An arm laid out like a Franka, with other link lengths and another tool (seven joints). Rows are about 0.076 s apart.
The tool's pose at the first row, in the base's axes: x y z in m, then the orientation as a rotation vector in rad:
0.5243, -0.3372, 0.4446, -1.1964, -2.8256, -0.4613
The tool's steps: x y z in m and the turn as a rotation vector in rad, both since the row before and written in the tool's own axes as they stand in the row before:
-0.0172, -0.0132, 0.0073, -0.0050, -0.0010, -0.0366
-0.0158, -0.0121, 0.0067, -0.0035, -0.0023, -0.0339
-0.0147, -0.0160, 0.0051, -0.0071, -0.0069, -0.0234
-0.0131, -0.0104, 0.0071, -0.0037, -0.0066, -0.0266
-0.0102, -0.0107, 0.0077, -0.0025, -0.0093, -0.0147
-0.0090, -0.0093, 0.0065, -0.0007, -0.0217, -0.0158
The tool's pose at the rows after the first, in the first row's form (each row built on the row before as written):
0.5276, -0.3558, 0.4317, -1.1478, -2.8533, -0.4700
0.5314, -0.3727, 0.4199, -1.1028, -2.8793, -0.4757
0.5324, -0.3920, 0.4088, -1.0750, -2.9018, -0.4844
0.5365, -0.4057, 0.3976, 1.0403, 2.9217, 0.4875
0.5387, -0.4176, 0.3861, 1.0172, 2.9177, 0.4845
0.5409, -0.4281, 0.3764, 0.9921, 2.9041, 0.4709

